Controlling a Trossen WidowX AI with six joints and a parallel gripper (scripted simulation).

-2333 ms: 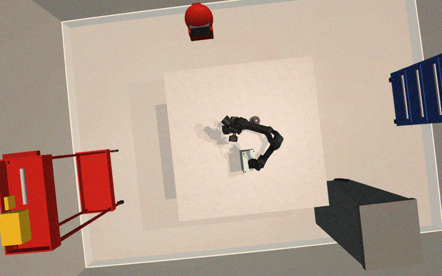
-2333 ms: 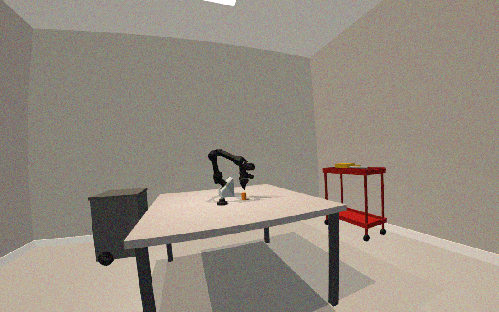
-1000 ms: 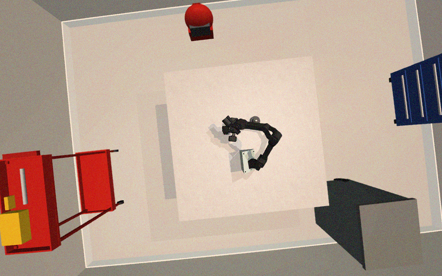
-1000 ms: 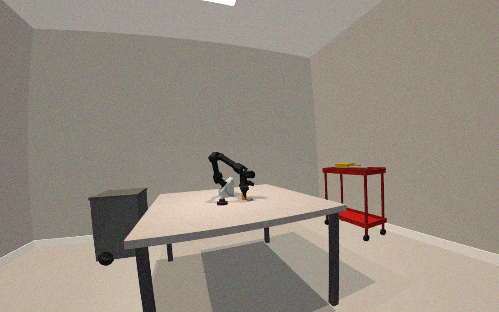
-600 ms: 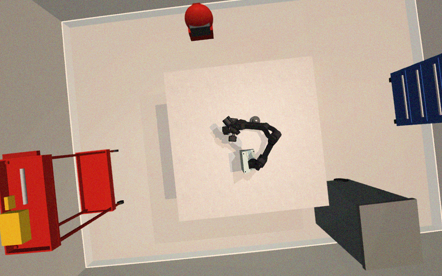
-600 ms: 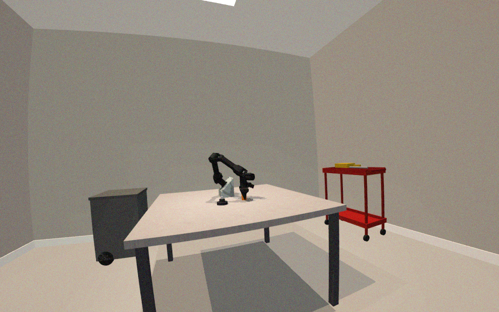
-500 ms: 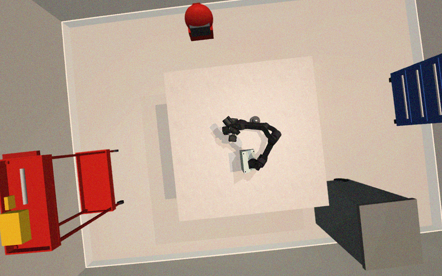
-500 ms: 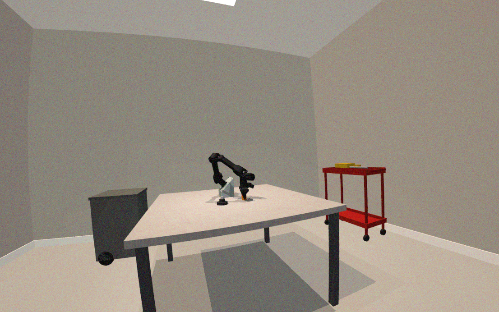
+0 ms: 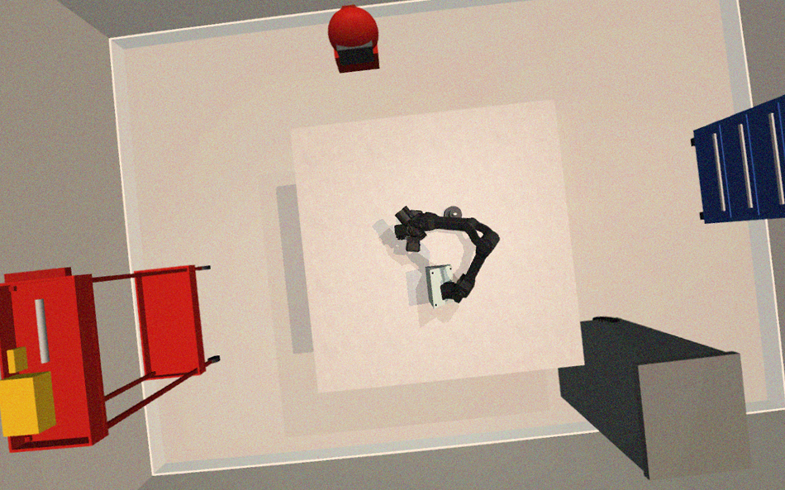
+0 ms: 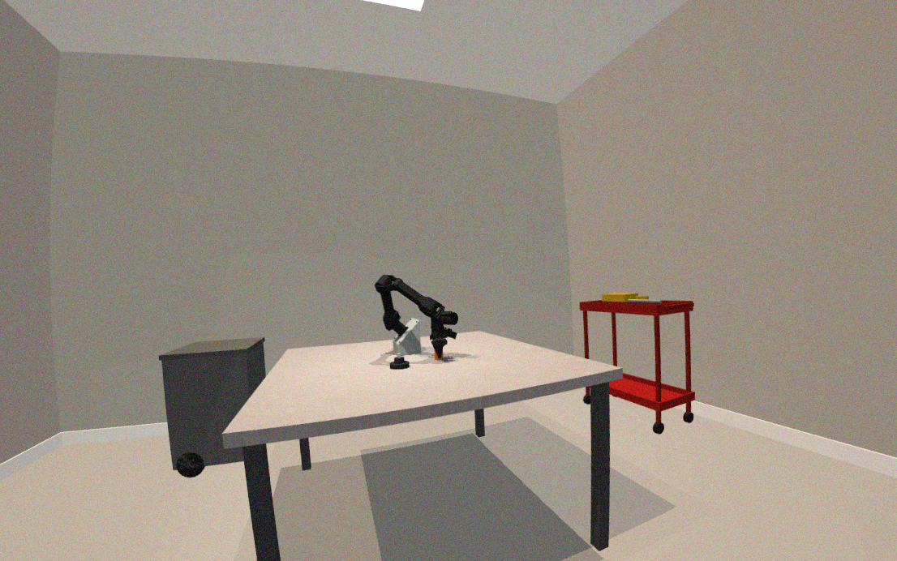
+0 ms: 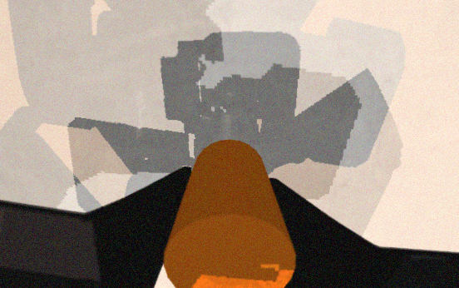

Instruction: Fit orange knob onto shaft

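My gripper tip is 50 mm short of the dark round pedestal, 200 mm to the left of it and 20 mm below it. From my gripper tip the other things lie so: orange knob (40 mm above).
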